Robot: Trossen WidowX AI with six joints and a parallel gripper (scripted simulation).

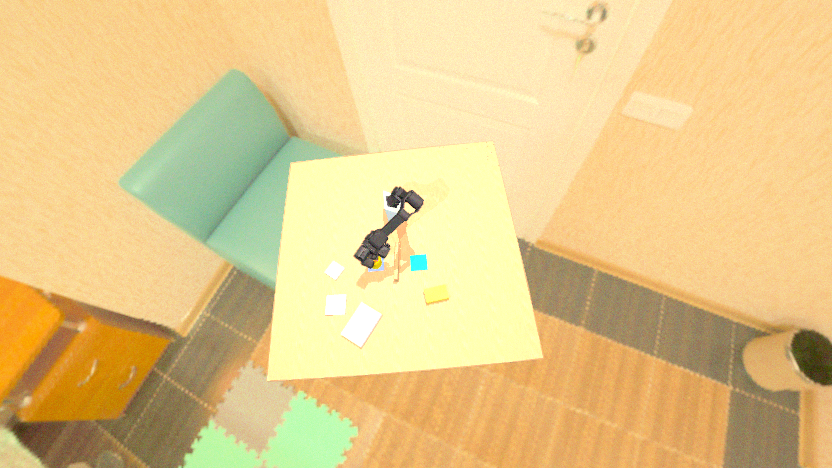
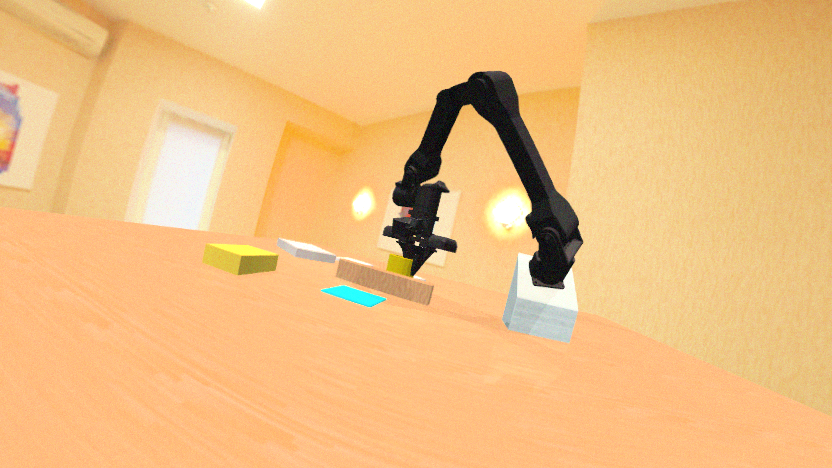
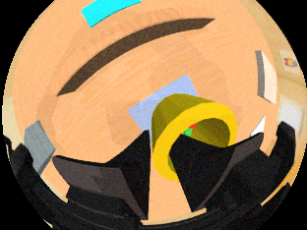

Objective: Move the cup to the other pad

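My gripper tip is now 3 cm short of the red marble, 3 cm to the left of it and 2 cm above it. The rest, counted from my gripper tip: pale blue pad 2 cm ahead, 2 cm to the right, 5 cm below; then yellow cup 2 cm ahead, 2 cm to the right; then wooden bar 4 cm ahead, 9 cm to the left, 3 cm below.
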